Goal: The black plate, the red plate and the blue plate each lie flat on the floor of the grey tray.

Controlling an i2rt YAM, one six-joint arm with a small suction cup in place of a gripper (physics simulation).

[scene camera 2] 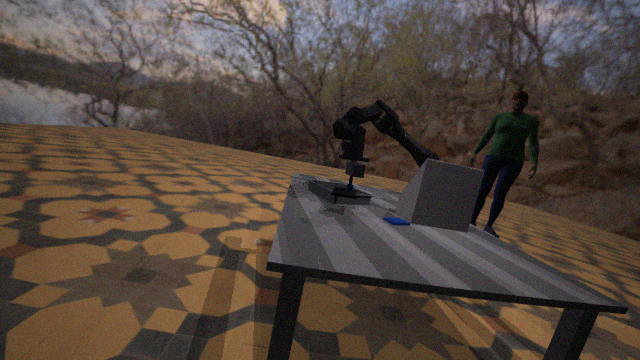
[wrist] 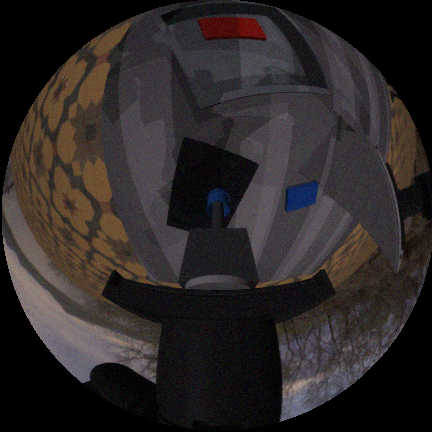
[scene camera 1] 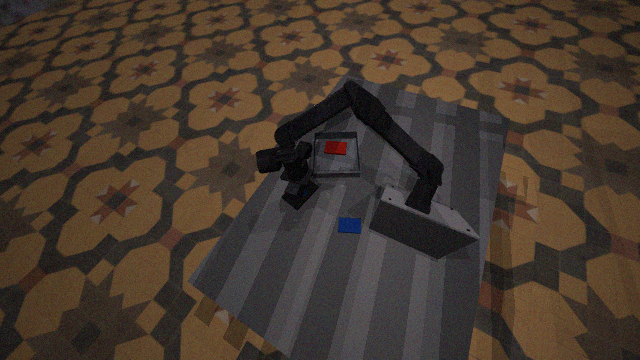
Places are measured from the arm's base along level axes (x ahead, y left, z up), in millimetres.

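Pixels of known places: hand, its tool point: [scene camera 2: 348, 194] [wrist: 217, 194] [scene camera 1: 304, 193]; arm's base, origin of its link: [scene camera 2: 436, 182] [wrist: 397, 205] [scene camera 1: 418, 203].
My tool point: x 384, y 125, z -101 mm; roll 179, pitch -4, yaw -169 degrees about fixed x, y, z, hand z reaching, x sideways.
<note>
For each thing: its middle in the pictures, then the offset to it from my tool point. Level surfaces: height alone.
- black plate, middle of its body: [wrist: 204, 196] [scene camera 2: 344, 192] [scene camera 1: 300, 192] dx +17, dy +3, dz +4 mm
- grey tray, middle of its body: [wrist: 245, 36] [scene camera 1: 336, 153] [scene camera 2: 338, 192] dx +7, dy -268, dz -50 mm
- red plate, middle of its body: [scene camera 1: 335, 147] dx +33, dy -309, dz -66 mm
- blue plate, middle of its body: [wrist: 301, 196] [scene camera 2: 396, 221] [scene camera 1: 349, 225] dx -209, dy +0, dz -70 mm
- striped table, height of its surface: dz -75 mm
My suction cup [scene camera 1: 304, 192] [scene camera 2: 350, 188] [wrist: 218, 200] is on the top of the black plate [scene camera 1: 298, 202] [scene camera 2: 341, 192] [wrist: 200, 167] and holds it roughly level above the table. The black plate is outside the grey tray [scene camera 1: 337, 174] [scene camera 2: 356, 200] [wrist: 303, 50], off its near left corner in scene camera 1. The red plate [scene camera 1: 335, 147] [wrist: 232, 28] lies flat on the tray floor; it does not show in scene camera 2. The blue plate [scene camera 1: 349, 225] [scene camera 2: 396, 221] [wrist: 301, 196] lies flat on the table, outside the tray.
A grey wedge-shaped block [scene camera 1: 420, 227] [scene camera 2: 447, 195] [wrist: 362, 185] stands at the arm's base, close to the blue plate. The striped table [scene camera 1: 310, 300] [scene camera 2: 350, 250] bears everything. A person in green [scene camera 2: 511, 132] stands behind the table in scene camera 2.
</note>
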